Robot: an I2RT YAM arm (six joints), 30 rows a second.
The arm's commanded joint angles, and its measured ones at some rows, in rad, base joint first. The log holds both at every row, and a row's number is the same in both.
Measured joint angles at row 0: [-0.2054, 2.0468, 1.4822, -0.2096, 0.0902, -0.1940]
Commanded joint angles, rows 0 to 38: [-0.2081, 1.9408, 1.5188, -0.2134, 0.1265, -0.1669]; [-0.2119, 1.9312, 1.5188, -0.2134, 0.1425, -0.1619]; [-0.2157, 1.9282, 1.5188, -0.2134, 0.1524, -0.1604]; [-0.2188, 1.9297, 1.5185, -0.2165, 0.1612, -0.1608]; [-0.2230, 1.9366, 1.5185, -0.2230, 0.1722, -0.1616]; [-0.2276, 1.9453, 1.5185, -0.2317, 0.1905, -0.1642]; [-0.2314, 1.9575, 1.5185, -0.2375, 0.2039, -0.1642]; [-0.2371, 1.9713, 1.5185, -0.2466, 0.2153, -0.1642]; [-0.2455, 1.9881, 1.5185, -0.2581, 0.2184, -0.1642]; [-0.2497, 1.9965, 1.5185, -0.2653, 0.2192, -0.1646]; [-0.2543, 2.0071, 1.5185, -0.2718, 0.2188, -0.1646]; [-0.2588, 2.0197, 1.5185, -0.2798, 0.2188, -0.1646]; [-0.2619, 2.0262, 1.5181, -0.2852, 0.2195, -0.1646]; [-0.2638, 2.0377, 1.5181, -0.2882, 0.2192, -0.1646]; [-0.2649, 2.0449, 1.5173, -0.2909, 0.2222, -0.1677]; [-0.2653, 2.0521, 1.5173, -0.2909, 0.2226, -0.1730]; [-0.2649, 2.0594, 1.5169, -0.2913, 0.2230, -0.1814]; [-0.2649, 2.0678, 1.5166, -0.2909, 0.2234, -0.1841]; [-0.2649, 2.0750, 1.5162, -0.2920, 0.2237, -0.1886]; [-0.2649, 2.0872, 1.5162, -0.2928, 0.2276, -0.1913]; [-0.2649, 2.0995, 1.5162, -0.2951, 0.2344, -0.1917]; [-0.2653, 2.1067, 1.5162, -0.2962, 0.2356, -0.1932]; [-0.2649, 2.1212, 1.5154, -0.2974, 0.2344, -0.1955]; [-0.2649, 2.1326, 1.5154, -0.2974, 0.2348, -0.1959]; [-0.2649, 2.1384, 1.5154, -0.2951, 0.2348, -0.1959]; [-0.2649, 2.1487, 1.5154, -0.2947, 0.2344, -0.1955]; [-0.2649, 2.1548, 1.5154, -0.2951, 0.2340, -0.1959]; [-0.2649, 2.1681, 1.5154, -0.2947, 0.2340, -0.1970]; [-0.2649, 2.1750, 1.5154, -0.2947, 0.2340, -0.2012]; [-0.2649, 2.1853, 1.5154, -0.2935, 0.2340, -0.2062]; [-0.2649, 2.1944, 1.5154, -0.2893, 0.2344, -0.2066]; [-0.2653, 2.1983, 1.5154, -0.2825, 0.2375, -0.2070]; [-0.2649, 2.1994, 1.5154, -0.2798, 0.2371, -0.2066]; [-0.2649, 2.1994, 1.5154, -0.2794, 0.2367, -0.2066]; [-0.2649, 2.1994, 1.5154, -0.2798, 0.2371, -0.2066]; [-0.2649, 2.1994, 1.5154, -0.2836, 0.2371, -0.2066]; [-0.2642, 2.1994, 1.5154, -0.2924, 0.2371, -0.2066]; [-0.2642, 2.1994, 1.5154, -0.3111, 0.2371, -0.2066]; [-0.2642, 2.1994, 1.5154, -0.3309, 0.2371, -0.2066]
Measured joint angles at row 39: [-0.2672, 2.1891, 1.5162, -0.3058, 0.2302, -0.2039]
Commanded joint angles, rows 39 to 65: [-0.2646, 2.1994, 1.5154, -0.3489, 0.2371, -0.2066]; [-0.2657, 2.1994, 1.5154, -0.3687, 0.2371, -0.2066]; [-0.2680, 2.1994, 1.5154, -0.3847, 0.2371, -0.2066]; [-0.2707, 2.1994, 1.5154, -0.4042, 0.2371, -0.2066]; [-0.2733, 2.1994, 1.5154, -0.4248, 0.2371, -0.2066]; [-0.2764, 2.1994, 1.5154, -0.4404, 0.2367, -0.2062]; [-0.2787, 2.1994, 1.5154, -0.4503, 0.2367, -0.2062]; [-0.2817, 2.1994, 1.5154, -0.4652, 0.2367, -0.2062]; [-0.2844, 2.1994, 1.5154, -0.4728, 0.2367, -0.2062]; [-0.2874, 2.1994, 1.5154, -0.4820, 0.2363, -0.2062]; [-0.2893, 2.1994, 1.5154, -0.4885, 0.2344, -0.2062]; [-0.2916, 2.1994, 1.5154, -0.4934, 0.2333, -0.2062]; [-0.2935, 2.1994, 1.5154, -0.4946, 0.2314, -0.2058]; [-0.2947, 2.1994, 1.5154, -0.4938, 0.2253, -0.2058]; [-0.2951, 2.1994, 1.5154, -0.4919, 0.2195, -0.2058]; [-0.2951, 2.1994, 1.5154, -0.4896, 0.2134, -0.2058]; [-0.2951, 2.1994, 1.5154, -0.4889, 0.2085, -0.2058]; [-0.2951, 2.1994, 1.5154, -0.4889, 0.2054, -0.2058]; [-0.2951, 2.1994, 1.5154, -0.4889, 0.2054, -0.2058]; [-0.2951, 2.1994, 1.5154, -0.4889, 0.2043, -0.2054]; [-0.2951, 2.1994, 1.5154, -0.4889, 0.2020, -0.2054]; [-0.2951, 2.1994, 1.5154, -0.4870, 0.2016, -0.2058]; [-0.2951, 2.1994, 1.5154, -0.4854, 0.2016, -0.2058]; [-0.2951, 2.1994, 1.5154, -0.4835, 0.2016, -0.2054]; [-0.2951, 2.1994, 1.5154, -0.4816, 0.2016, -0.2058]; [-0.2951, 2.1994, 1.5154, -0.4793, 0.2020, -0.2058]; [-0.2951, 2.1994, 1.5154, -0.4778, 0.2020, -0.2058]
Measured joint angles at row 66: [-0.2863, 2.1822, 1.5326, -0.4618, 0.2173, -0.2058]
